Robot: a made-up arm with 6 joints.
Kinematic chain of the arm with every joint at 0, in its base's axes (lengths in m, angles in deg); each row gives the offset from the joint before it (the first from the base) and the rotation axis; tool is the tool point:
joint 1: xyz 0 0 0.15 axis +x
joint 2: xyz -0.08 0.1 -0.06 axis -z
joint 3: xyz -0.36 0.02 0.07 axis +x
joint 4: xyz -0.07 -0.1 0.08 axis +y
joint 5: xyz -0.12 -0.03 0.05 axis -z
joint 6: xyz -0.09 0 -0.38 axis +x
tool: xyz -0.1 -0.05 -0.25
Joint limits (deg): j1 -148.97..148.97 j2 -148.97..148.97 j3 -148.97..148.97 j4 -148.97..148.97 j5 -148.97..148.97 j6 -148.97..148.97
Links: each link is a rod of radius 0.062 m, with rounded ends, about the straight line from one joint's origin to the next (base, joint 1, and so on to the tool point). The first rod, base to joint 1, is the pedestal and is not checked.
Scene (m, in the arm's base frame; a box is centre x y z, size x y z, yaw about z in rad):
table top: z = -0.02
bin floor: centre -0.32 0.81 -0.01 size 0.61 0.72 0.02 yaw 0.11
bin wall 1: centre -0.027 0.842 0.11 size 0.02 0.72 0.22 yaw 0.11
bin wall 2: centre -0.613 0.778 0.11 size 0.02 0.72 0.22 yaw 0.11
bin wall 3: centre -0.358 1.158 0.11 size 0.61 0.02 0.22 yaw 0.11
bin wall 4: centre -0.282 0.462 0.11 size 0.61 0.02 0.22 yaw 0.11
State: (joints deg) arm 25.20 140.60 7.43 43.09 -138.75 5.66
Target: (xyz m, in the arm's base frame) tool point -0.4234 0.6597 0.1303
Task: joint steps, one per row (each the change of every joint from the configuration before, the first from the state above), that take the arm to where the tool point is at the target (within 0.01 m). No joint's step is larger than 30 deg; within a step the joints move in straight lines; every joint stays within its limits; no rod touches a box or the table.
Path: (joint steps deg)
1: 7.00 0.77 -25.49 16.86 -0.53 -8.51
2: 7.01 0.77 -25.49 16.87 -0.53 -8.51
3: 7.00 0.77 -25.49 16.86 -0.53 -8.50
4: 7.00 0.77 -25.49 16.87 -0.53 -8.51
5: 7.00 0.76 -25.49 16.86 -0.52 -8.51
6: 7.01 0.77 -25.49 16.87 -0.53 -8.51
7: -7.47 -9.43 24.03 -28.37 1.00 9.59
8: -7.47 -9.43 24.03 -28.37 1.01 9.59
9: -7.47 -9.43 24.03 -28.37 1.00 9.59
10: -7.46 -9.43 24.03 -28.37 1.00 9.59
11: -7.47 -9.44 24.03 -28.37 1.01 9.59

